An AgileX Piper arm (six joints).
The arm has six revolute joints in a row. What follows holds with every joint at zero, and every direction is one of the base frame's.
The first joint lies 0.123 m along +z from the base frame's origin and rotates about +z.
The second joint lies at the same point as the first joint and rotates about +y.
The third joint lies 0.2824 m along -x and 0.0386 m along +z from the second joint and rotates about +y.
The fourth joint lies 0.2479 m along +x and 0.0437 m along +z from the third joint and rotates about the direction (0.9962, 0, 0.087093).
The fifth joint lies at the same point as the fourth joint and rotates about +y.
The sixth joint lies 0.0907 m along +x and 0.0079 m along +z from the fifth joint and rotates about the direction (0.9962, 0, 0.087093).
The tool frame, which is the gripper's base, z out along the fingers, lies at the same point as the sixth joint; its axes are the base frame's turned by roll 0, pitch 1.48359 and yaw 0 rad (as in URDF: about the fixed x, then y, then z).
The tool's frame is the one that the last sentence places.
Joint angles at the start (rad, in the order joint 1, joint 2, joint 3, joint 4, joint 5, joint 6): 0.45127, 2.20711, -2.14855, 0.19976, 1.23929, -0.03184
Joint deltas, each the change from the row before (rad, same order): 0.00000, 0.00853, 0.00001, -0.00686, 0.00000, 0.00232; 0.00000, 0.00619, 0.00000, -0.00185, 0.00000, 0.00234; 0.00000, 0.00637, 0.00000, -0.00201, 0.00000, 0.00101; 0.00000, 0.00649, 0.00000, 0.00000, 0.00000, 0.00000; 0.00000, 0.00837, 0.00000, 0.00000, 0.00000, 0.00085; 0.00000, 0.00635, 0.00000, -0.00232, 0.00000, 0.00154; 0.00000, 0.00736, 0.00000, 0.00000, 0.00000, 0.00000; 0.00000, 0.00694, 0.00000, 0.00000, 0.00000, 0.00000
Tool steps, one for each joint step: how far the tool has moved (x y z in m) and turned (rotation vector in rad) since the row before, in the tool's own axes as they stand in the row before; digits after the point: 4 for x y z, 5 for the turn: 0.0003, -0.0014, 0.0042, 0.00677, 0.00859, 0.00166; 0.0002, -0.0007, 0.0031, 0.00196, 0.00613, 0.00285; 0.0002, -0.0008, 0.0031, 0.00212, 0.00631, 0.00149; 0.0002, -0.0006, 0.0032, 0.00023, 0.00638, 0.00115; 0.0003, -0.0008, 0.0041, 0.00030, 0.00823, 0.00234; 0.0002, -0.0008, 0.0031, 0.00243, 0.00630, 0.00191; 0.0002, -0.0007, 0.0036, 0.00027, 0.00724, 0.00129; 0.0002, -0.0006, 0.0034, 0.00026, 0.00683, 0.00122
